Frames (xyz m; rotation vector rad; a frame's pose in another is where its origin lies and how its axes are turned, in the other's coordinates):
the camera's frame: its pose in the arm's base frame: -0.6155 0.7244 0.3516 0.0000 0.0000 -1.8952
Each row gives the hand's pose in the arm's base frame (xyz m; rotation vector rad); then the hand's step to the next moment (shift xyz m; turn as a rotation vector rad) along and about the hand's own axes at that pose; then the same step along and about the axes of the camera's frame.
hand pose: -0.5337 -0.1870 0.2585 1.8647 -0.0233 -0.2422
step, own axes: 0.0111 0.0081 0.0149 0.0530 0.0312 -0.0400
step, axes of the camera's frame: 0.0142 0.0143 0.0017 -0.0396 0.0524 0.0327
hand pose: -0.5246 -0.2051 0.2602 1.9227 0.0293 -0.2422
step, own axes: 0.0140 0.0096 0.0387 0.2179 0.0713 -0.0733
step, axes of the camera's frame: 0.0357 0.0215 -0.0068 -0.0951 0.2152 0.0508
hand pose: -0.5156 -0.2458 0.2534 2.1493 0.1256 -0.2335
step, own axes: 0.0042 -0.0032 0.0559 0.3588 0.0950 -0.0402
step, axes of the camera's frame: 0.0434 0.0113 -0.0338 -0.1005 0.3589 0.0218
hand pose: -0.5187 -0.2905 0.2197 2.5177 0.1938 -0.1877
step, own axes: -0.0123 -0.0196 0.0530 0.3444 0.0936 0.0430
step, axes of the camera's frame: 0.0217 -0.0142 -0.0517 -0.0476 0.3536 -0.0438
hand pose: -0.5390 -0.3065 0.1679 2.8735 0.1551 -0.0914
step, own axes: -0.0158 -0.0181 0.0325 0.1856 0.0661 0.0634
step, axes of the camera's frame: -0.0008 -0.0206 -0.0347 -0.0014 0.1986 -0.0584
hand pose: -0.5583 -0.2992 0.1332 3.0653 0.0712 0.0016
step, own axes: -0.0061 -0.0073 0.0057 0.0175 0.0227 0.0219
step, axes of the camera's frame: -0.0042 -0.0082 -0.0062 0.0163 0.0251 -0.0201
